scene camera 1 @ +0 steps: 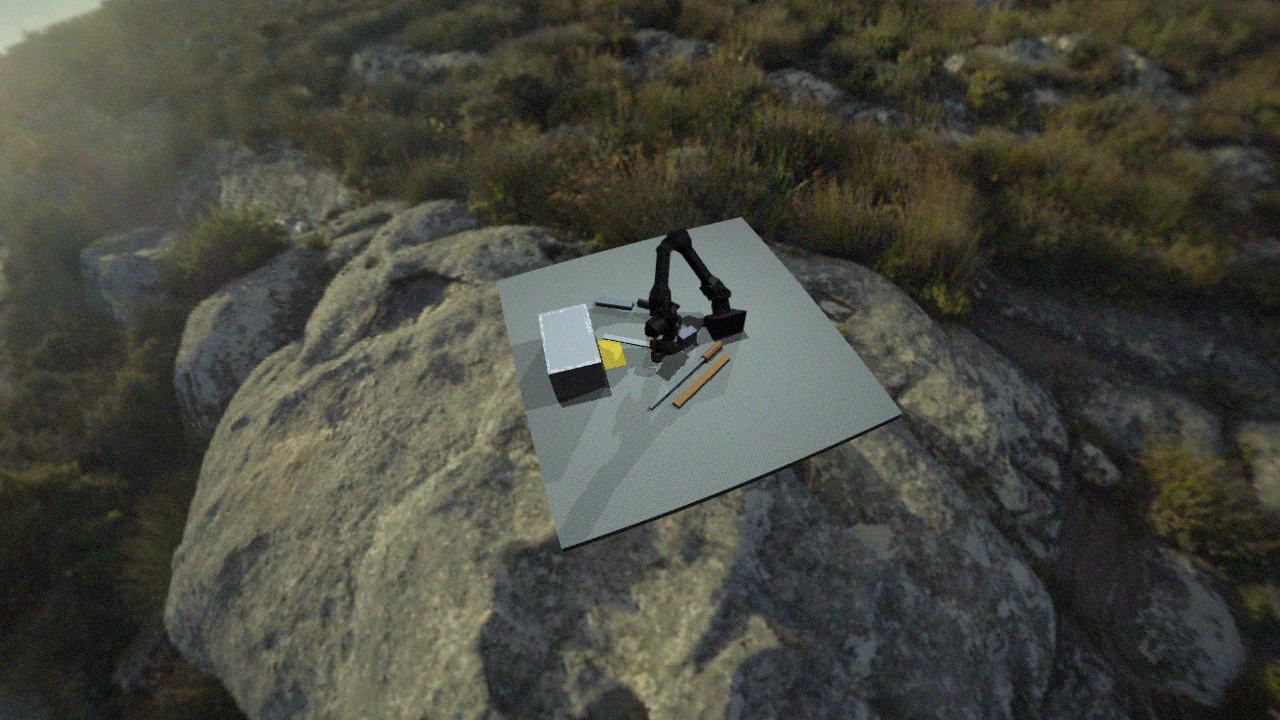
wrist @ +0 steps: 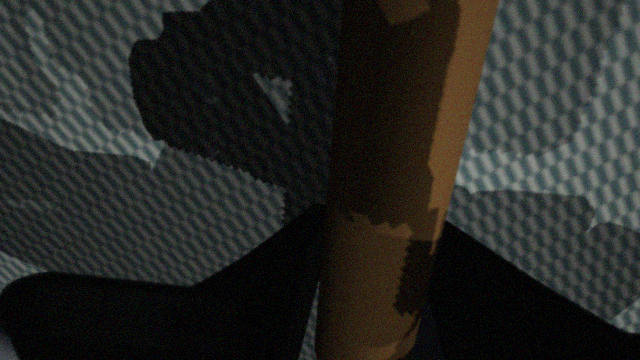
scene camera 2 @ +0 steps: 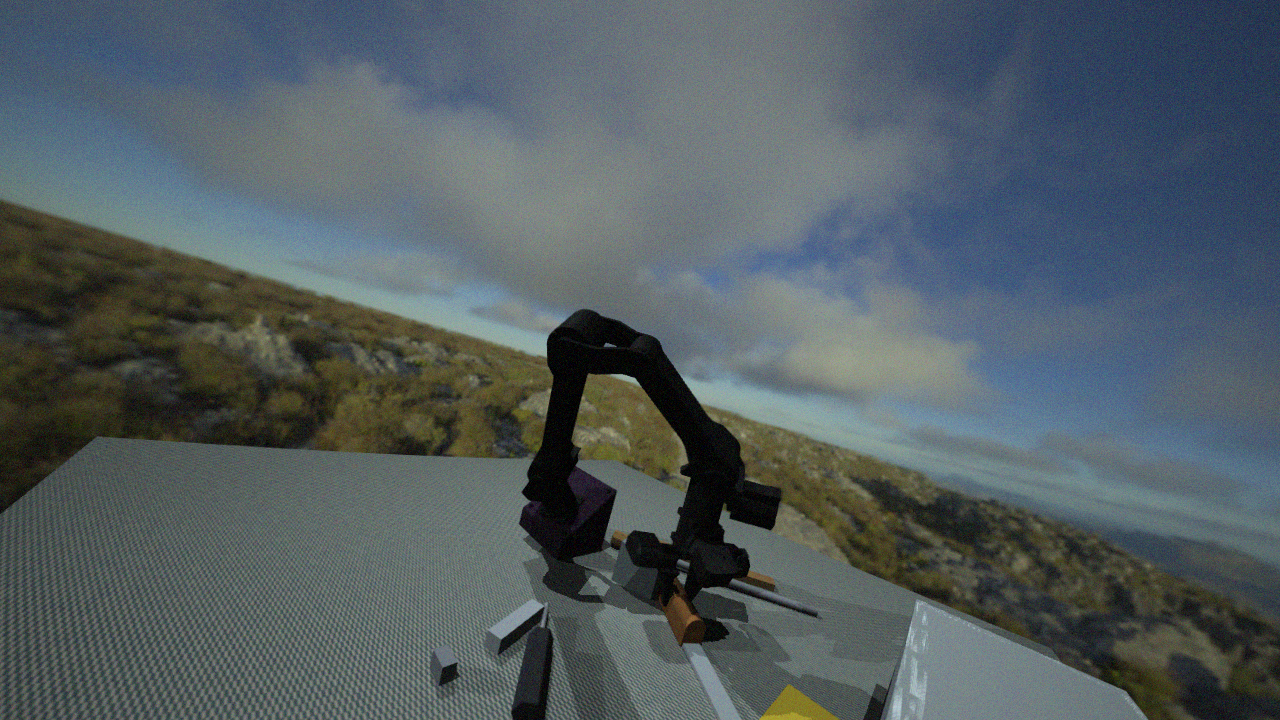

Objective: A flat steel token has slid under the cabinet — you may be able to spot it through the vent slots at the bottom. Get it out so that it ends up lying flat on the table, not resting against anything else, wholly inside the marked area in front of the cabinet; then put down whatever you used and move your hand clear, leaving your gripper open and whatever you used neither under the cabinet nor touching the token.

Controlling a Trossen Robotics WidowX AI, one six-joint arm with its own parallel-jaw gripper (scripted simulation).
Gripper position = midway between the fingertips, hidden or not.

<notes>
In view: my gripper point(scene camera 2: 673, 605), a tool with brown handle point(wrist: 406, 86) and a white cabinet point(scene camera 1: 573, 362).
My gripper is seen too in the wrist view point(wrist: 373, 222).
</notes>
